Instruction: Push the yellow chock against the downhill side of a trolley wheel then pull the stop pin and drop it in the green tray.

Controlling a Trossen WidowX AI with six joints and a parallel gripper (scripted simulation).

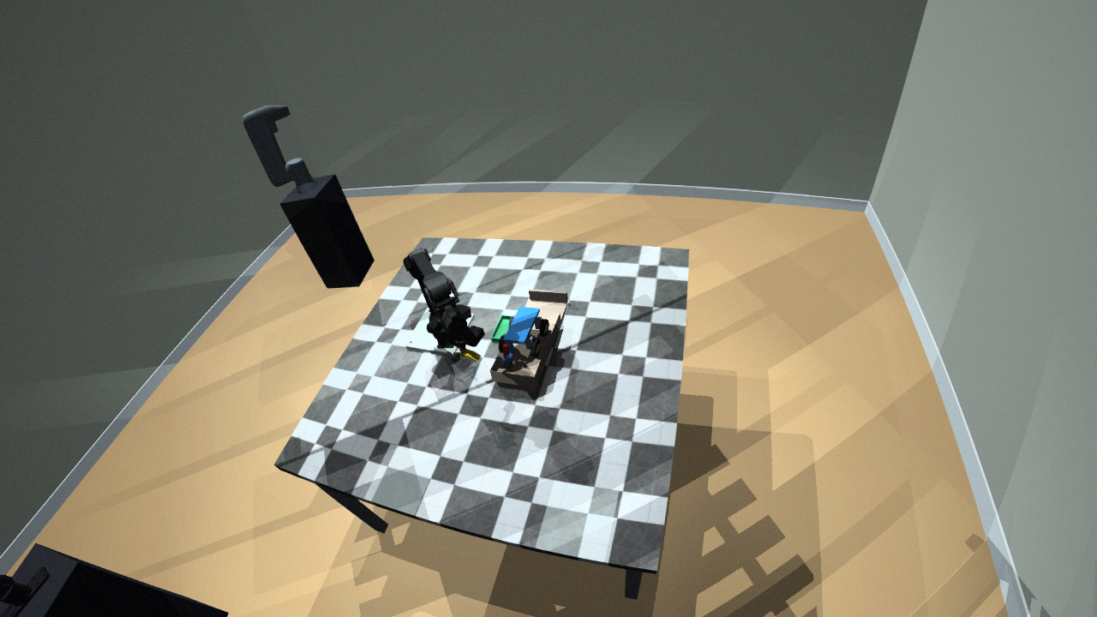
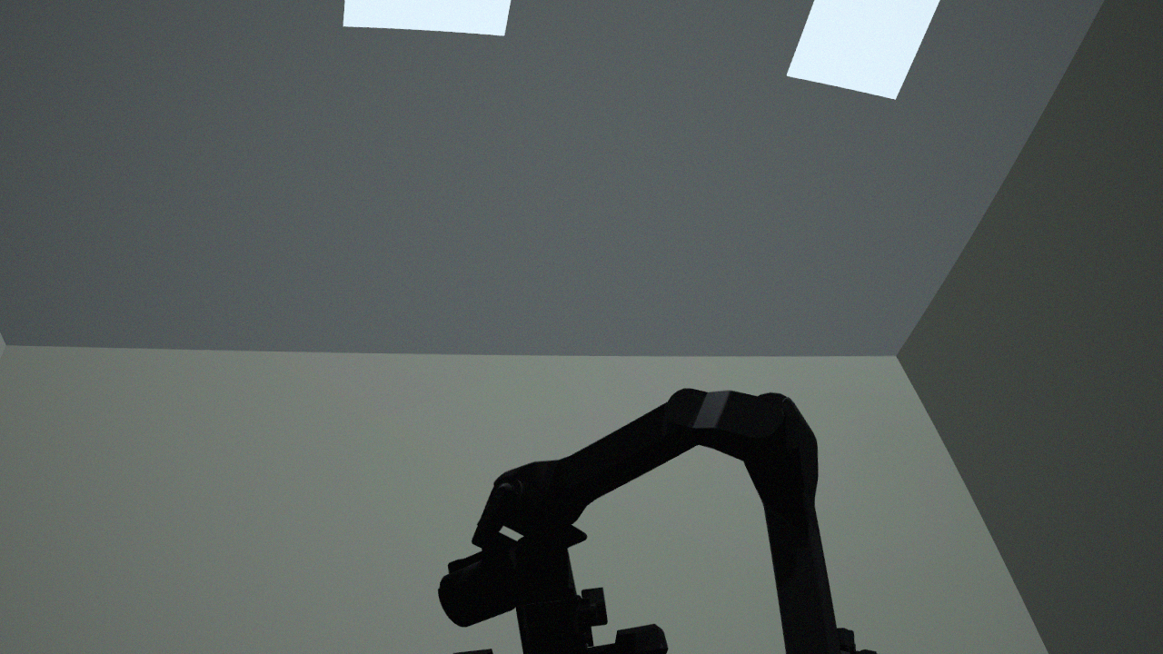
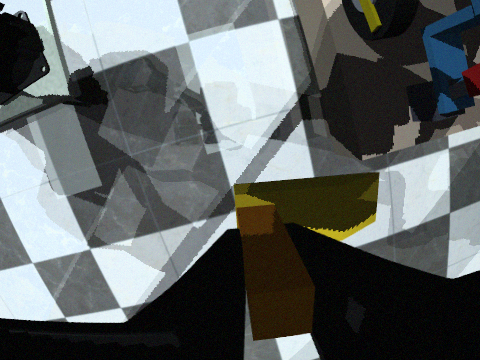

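Right now the yellow chock is 2 cm ahead of my gripper tip, 1 cm to the right of it and 1 cm below it. From my gripper tip the other things lie so: blue-topped trolley (17 cm ahead, 11 cm to the left, 6 cm below); then red-headed stop pin (14 cm ahead, 4 cm below, 1 cm to the left).
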